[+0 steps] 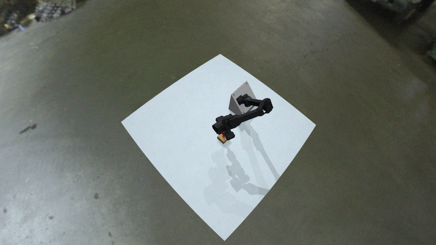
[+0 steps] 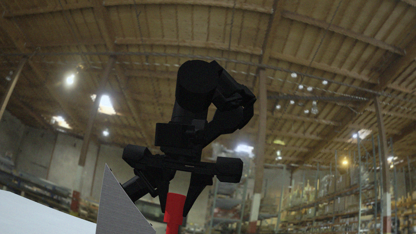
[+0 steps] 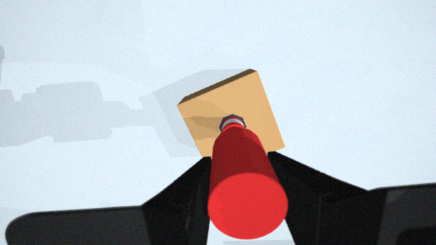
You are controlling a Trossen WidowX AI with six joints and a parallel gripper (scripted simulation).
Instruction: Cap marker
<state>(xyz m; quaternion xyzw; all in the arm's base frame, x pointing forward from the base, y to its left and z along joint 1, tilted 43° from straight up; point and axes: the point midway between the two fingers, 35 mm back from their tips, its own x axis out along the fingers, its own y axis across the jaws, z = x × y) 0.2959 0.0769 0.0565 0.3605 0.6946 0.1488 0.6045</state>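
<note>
My gripper tip is 1 cm below the red cap.
</note>
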